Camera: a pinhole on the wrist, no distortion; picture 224 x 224 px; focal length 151.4 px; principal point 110.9 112.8 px. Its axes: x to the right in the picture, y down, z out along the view. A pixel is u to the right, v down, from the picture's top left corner.
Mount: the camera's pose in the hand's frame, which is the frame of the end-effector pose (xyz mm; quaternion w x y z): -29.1 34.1 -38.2 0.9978 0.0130 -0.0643 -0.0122
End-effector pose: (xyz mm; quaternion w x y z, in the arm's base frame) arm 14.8 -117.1 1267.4 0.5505 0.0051 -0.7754 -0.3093
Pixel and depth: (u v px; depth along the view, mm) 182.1 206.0 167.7
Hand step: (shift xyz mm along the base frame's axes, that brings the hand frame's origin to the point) -89.0 162.5 60.5
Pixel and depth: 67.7 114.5 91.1
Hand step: -4.4 73.5 -50.2
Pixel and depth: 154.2 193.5 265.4
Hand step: -154.8 242.8 45.7
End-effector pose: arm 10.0 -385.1 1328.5 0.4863 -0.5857 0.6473 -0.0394
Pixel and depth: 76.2 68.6 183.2
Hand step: 93.5 139.8 -1.7
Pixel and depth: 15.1 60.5 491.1
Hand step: 309.2 488.3 110.5
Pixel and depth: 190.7 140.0 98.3
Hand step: 11.9 41.4 -70.4
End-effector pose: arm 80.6 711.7 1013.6 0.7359 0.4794 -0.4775 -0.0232
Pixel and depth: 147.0 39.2 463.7
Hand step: -215.8 -412.0 -102.5
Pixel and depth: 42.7 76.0 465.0
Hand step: -411.4 -167.0 -232.2
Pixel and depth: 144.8 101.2 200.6
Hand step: -131.6 -101.3 15.9
